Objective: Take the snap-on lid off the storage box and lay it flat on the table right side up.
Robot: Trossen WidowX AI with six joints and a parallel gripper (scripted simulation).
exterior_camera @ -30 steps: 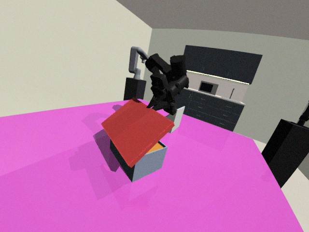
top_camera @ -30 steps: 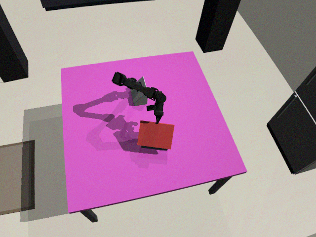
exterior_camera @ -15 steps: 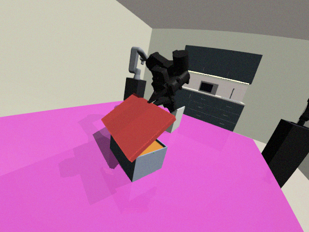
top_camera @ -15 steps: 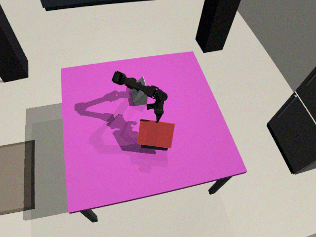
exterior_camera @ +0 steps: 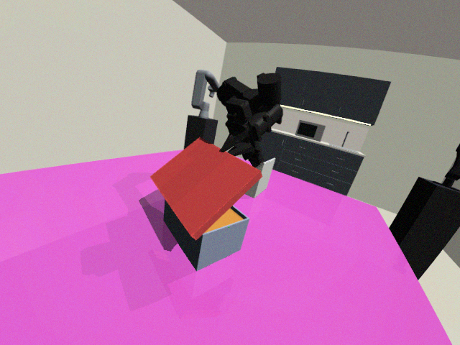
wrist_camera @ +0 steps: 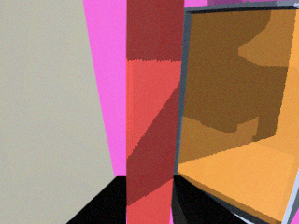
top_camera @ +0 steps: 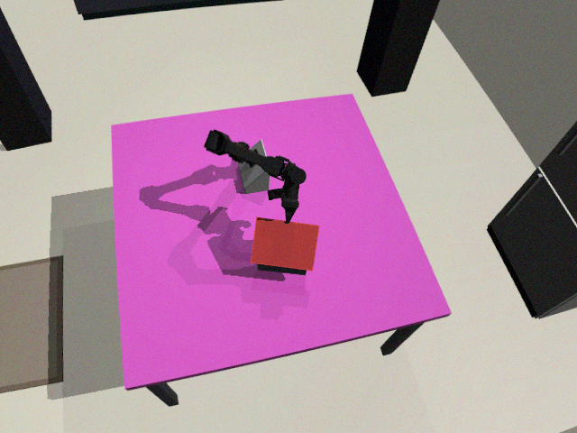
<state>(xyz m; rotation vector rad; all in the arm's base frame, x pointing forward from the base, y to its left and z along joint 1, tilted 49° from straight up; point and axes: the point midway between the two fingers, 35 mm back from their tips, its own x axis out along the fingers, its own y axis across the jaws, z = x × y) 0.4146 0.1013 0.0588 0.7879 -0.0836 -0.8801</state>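
Now: gripper tip 6 cm short of the red lid, 5 cm above it and 3 cm to the left of it. From my gripper tip the other things lie so: grey-blue storage box (18 cm below, 3 cm ahead, 1 cm to the right).
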